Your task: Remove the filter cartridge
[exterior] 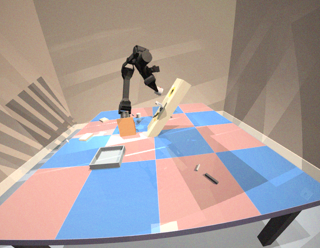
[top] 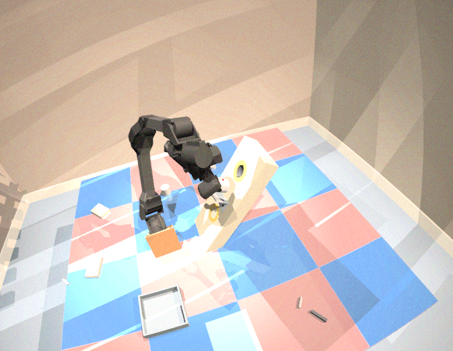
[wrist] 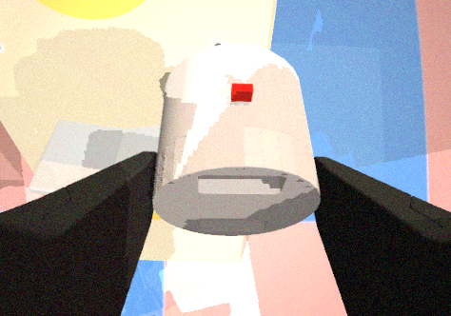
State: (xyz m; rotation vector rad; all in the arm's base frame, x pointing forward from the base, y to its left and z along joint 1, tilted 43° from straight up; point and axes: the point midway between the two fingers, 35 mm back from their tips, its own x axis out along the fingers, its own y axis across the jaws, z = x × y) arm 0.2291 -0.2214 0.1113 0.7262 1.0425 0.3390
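The grey tray lies 320 mm behind my gripper tip, 300 mm below it and 190 mm to the right of it. Also, from my gripper tip: white round filter cartridge (right at my gripper tip).
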